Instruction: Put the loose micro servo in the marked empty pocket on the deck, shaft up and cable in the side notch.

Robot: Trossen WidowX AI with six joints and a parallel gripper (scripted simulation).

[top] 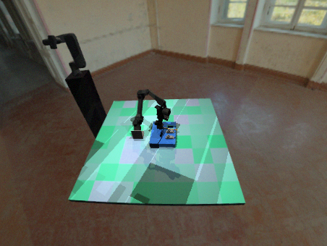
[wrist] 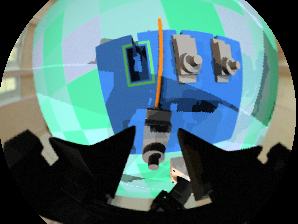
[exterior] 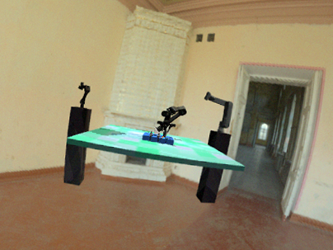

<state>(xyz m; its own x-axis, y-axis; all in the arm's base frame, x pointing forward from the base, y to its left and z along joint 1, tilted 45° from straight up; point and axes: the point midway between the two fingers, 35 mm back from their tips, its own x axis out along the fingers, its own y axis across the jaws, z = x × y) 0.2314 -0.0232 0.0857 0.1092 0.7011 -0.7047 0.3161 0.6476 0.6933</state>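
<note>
Now: the blue deck 70 mm below my gripper tip, 60 mm to the right of it and 20 mm behind it.
</note>
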